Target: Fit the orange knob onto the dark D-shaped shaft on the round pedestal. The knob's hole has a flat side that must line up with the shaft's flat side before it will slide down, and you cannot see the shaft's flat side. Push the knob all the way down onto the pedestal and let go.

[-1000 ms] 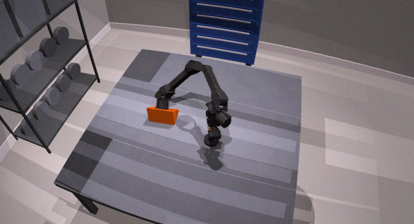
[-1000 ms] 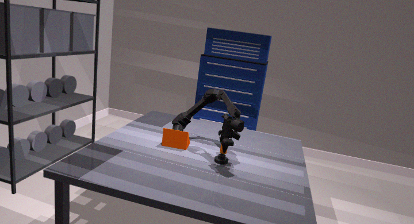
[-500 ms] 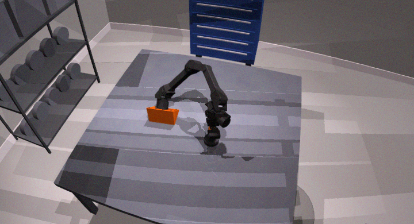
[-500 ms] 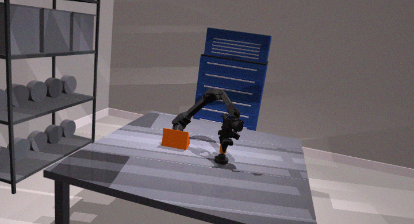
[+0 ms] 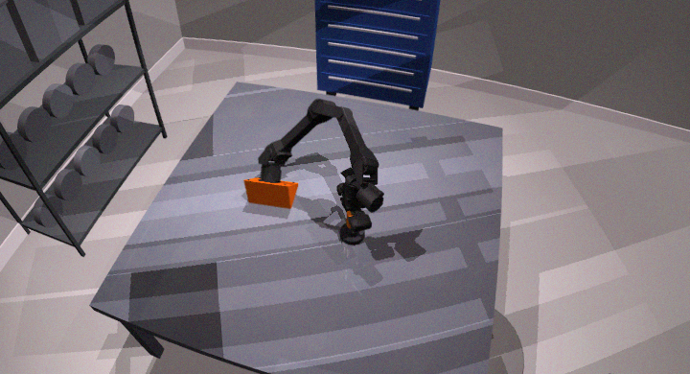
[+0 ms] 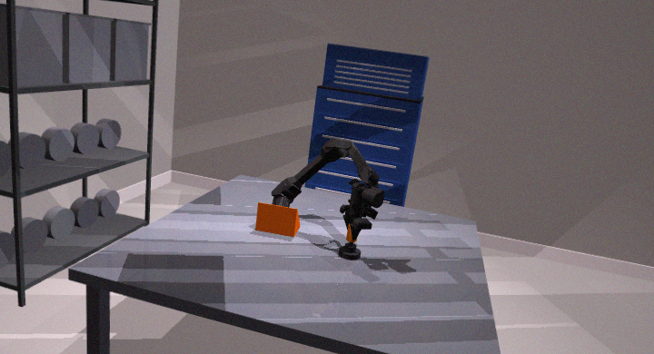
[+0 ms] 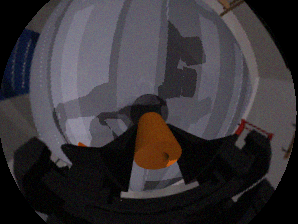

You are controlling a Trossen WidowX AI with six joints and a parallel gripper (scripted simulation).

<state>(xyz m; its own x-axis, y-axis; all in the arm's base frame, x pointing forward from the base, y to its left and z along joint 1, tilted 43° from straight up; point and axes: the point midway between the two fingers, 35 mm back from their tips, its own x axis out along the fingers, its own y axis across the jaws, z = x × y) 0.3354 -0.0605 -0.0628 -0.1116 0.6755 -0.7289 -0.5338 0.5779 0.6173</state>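
Right now the orange knob is 20 mm above my gripper tip. Also, from my gripper tip: dark round pedestal 40 mm below.
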